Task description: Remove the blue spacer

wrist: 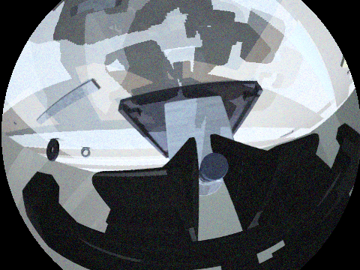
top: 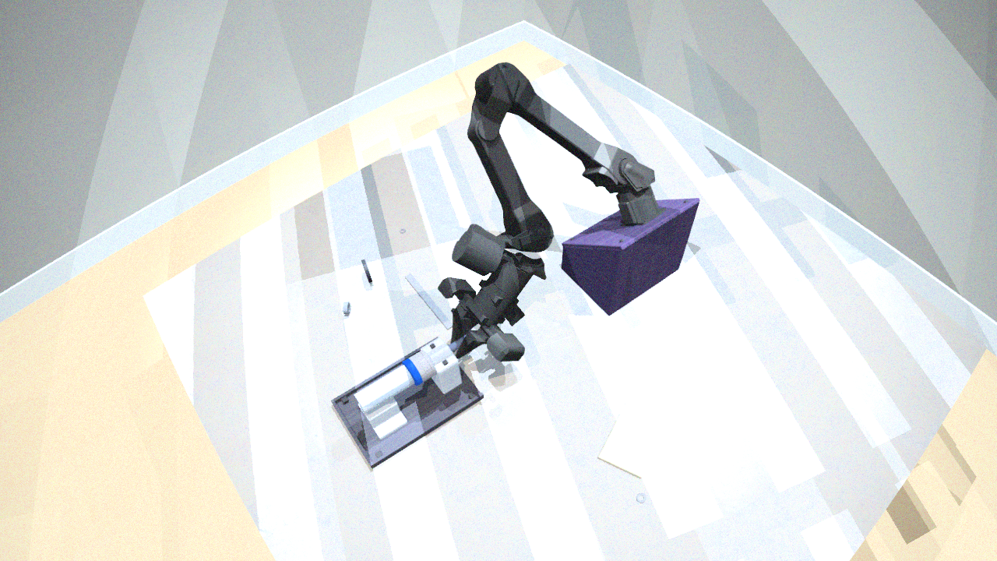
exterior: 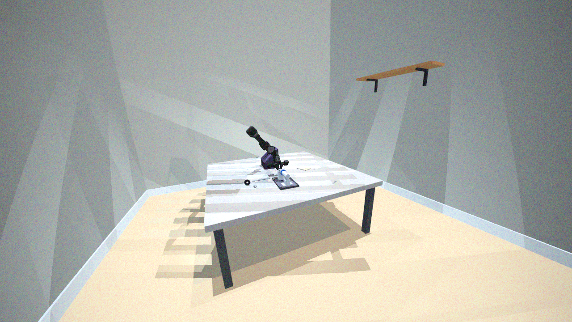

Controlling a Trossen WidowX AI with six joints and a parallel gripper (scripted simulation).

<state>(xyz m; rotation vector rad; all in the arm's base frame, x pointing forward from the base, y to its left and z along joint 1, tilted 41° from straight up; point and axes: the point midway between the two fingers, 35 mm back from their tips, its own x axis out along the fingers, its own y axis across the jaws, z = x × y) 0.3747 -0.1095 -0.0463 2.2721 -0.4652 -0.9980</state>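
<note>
The shaft lies 60 mm ahead of my gripper tip and 20 mm above it. Round my gripper tip: blue spacer (80 mm ahead, 20 mm above, 10 mm to the right); then black ring (290 mm to the right, 30 mm below, 10 mm ahead); then thin metal strip (160 mm to the right, 50 mm below, 50 mm behind).
</note>
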